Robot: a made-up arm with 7 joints. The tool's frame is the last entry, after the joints. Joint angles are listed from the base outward.
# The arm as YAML. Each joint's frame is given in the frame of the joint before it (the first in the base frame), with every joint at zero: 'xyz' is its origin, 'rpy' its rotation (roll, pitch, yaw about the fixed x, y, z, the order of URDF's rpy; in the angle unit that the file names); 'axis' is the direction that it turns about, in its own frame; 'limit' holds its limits. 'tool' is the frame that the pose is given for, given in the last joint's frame.
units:
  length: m
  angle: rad
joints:
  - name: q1
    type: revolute
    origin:
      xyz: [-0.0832, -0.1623, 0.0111]
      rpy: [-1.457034, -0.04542, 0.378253]
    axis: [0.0, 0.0, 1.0]
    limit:
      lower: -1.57
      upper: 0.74
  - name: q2
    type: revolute
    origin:
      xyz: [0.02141, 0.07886, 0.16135]
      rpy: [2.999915, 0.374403, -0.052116]
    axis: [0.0, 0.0, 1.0]
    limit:
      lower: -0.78
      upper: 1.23
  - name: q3
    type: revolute
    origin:
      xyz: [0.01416, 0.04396, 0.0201]
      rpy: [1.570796, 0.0, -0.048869]
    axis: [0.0, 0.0, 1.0]
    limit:
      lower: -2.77
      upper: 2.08
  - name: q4
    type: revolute
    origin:
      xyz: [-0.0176, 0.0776, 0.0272]
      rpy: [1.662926, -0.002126, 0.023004]
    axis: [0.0, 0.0, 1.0]
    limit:
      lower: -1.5
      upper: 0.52
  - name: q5
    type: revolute
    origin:
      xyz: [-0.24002, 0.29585, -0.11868]
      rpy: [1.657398, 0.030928, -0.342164]
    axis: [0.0, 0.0, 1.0]
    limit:
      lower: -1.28
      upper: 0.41
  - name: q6
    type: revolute
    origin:
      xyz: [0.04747, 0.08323, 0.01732]
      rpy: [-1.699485, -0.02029, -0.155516]
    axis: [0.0, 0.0, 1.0]
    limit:
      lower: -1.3
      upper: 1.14
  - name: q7
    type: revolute
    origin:
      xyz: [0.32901, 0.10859, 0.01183]
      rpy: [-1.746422, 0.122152, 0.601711]
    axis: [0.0, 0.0, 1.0]
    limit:
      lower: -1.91
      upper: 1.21
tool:
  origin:
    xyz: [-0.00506, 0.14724, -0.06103]
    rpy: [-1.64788, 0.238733, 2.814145]
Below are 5 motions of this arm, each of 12 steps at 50 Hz.
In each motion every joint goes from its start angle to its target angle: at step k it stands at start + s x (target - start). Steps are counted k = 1, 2, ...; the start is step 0. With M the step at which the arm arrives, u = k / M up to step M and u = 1 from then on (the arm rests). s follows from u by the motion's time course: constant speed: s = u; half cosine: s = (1 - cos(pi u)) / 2; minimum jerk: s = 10 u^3 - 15 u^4 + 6 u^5.
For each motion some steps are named. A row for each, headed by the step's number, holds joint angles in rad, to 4 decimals.
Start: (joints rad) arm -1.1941 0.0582 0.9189 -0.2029 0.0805 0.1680 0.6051
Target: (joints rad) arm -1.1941 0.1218 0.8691 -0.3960 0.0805 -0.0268 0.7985
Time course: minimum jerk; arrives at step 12
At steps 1, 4, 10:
1: -1.1941 0.0585 0.9186 -0.2039 0.0805 0.1670 0.6061
4: -1.1941 0.0715 0.9084 -0.2434 0.0805 0.1271 0.6457
10: -1.1941 0.1195 0.8709 -0.3891 0.0805 -0.0199 0.7916

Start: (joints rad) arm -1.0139 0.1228 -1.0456 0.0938 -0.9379 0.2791 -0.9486
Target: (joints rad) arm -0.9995 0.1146 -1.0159 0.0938 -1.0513 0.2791 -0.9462
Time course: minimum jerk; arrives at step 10
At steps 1, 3, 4, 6, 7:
1: -1.0138 0.1227 -1.0453 0.0938 -0.9389 0.2791 -0.9486
3: -1.0116 0.1215 -1.0408 0.0938 -0.9564 0.2791 -0.9482
4: -1.0093 0.1202 -1.0362 0.0938 -0.9739 0.2791 -0.9478
6: -1.0041 0.1172 -1.0253 0.0938 -1.0153 0.2791 -0.9470
7: -1.0018 0.1159 -1.0207 0.0938 -1.0328 0.2791 -0.9466

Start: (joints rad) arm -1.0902 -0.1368 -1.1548 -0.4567 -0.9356 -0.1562 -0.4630
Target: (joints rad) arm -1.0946 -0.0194 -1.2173 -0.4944 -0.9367 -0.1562 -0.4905
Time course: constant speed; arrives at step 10
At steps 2, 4, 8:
2: -1.0911 -0.1133 -1.1673 -0.4642 -0.9358 -0.1562 -0.4685
4: -1.0920 -0.0898 -1.1798 -0.4718 -0.9360 -0.1562 -0.4740
8: -1.0937 -0.0429 -1.2048 -0.4869 -0.9365 -0.1562 -0.4850

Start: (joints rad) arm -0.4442 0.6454 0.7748 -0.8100 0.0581 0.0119 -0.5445
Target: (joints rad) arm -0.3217 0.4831 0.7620 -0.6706 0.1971 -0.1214 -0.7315
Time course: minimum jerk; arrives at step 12
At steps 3, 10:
3: -0.4315 0.6286 0.7735 -0.7956 0.0725 -0.0019 -0.5639
10: -0.3260 0.4889 0.7625 -0.6755 0.1922 -0.1167 -0.7249

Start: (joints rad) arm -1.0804 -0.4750 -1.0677 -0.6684 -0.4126 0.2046 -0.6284
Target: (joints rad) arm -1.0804 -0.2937 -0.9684 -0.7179 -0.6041 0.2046 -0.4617
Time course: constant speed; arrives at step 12
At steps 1, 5, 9, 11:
1: -1.0804 -0.4599 -1.0594 -0.6725 -0.4286 0.2046 -0.6145
5: -1.0804 -0.3995 -1.0263 -0.6890 -0.4924 0.2046 -0.5589
9: -1.0804 -0.3390 -0.9932 -0.7055 -0.5562 0.2046 -0.5034
11: -1.0804 -0.3088 -0.9767 -0.7138 -0.5881 0.2046 -0.4756

